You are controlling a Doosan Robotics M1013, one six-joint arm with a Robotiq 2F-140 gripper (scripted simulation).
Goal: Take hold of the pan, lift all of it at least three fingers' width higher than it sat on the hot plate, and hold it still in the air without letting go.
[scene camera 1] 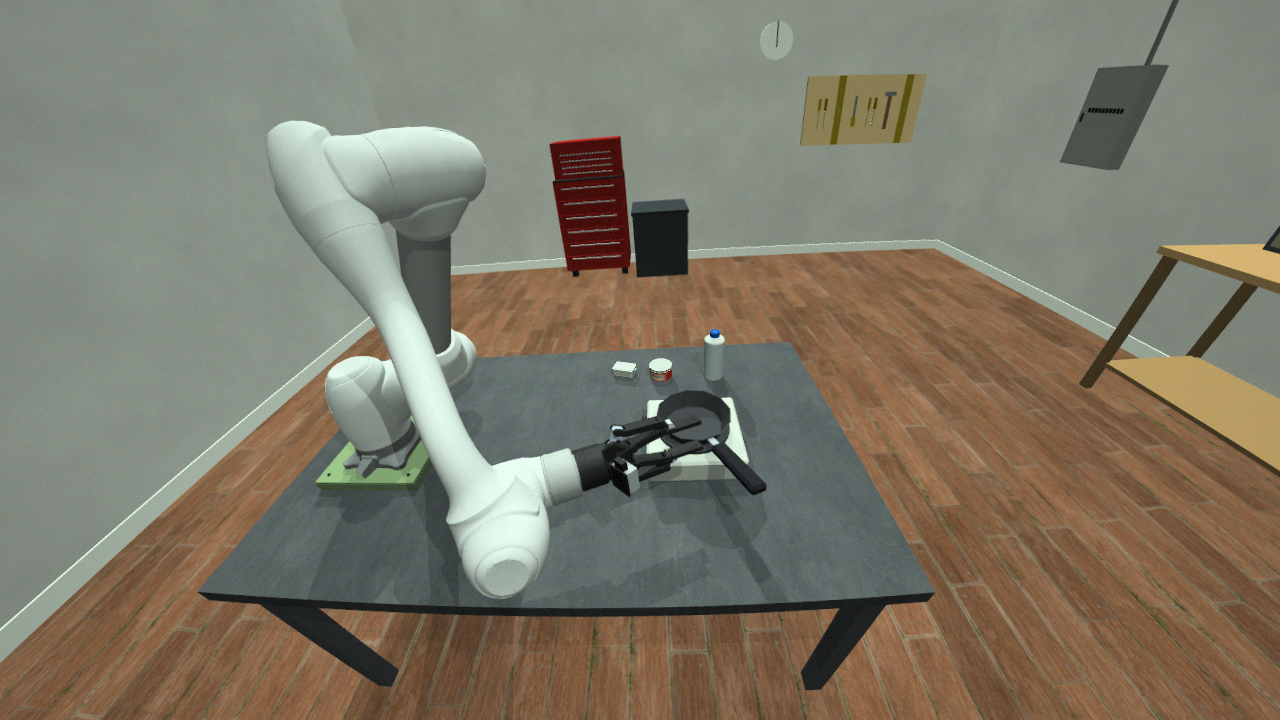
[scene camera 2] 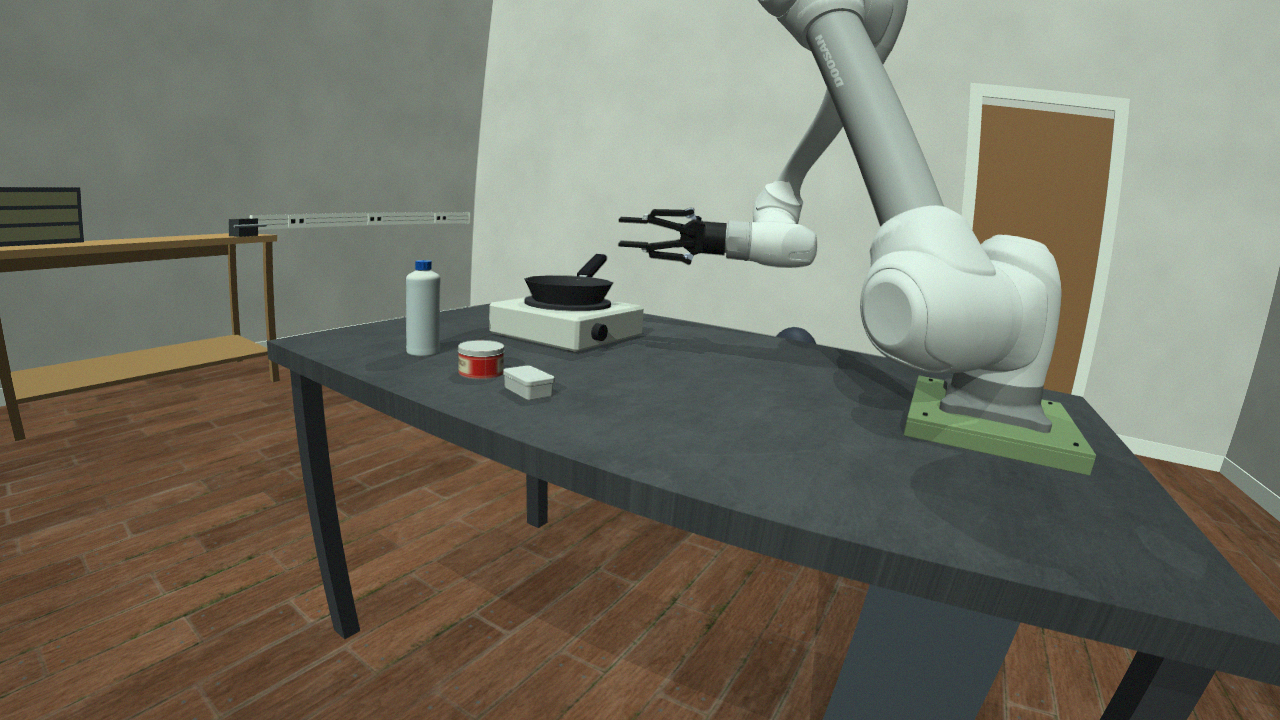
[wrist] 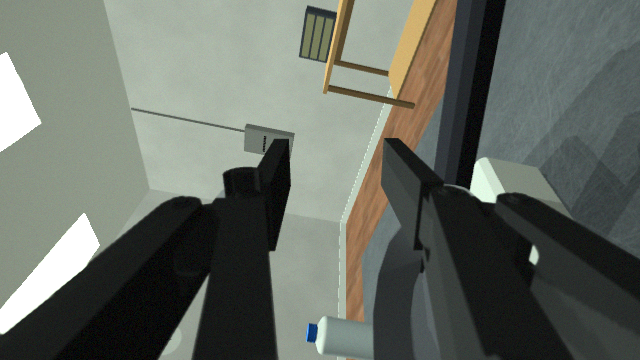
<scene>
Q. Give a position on a hot plate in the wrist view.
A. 491, 177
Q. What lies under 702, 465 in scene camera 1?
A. A hot plate.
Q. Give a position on a pan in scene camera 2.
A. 586, 290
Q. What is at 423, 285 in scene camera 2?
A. A white bottle.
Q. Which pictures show my gripper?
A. Scene camera 1, scene camera 2 and the wrist view: all of them.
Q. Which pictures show the pan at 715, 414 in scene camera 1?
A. Scene camera 1, scene camera 2 and the wrist view: all of them.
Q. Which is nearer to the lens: the pan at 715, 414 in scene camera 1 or the white bottle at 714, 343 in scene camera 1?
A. The pan.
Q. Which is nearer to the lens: the hot plate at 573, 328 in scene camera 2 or the small white box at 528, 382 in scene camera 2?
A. The small white box.
</scene>
